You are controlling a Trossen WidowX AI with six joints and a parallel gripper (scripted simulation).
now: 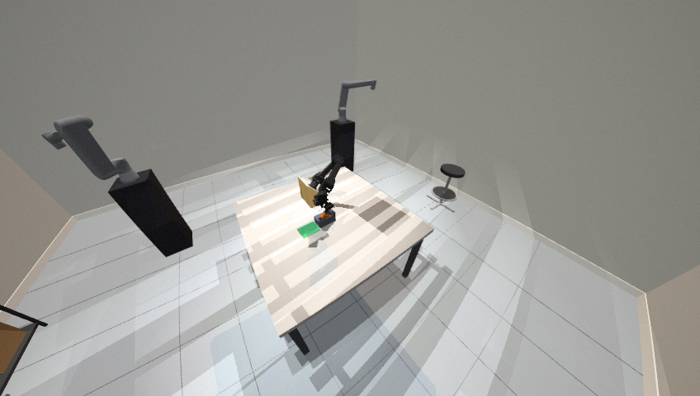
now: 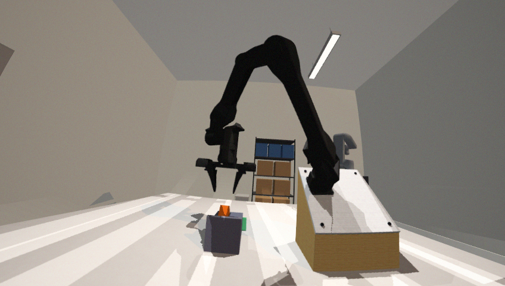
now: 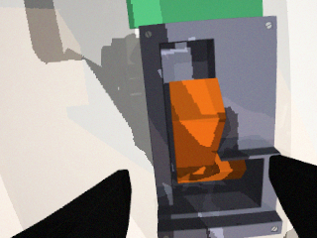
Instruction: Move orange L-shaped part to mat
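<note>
Now: the orange L-shaped part 2 cm behind my gripper tip, 3 cm to the left of it and 10 cm below it. The rest, counted from my gripper tip: green mat: 2 cm behind, 15 cm to the right, 15 cm below.
</note>
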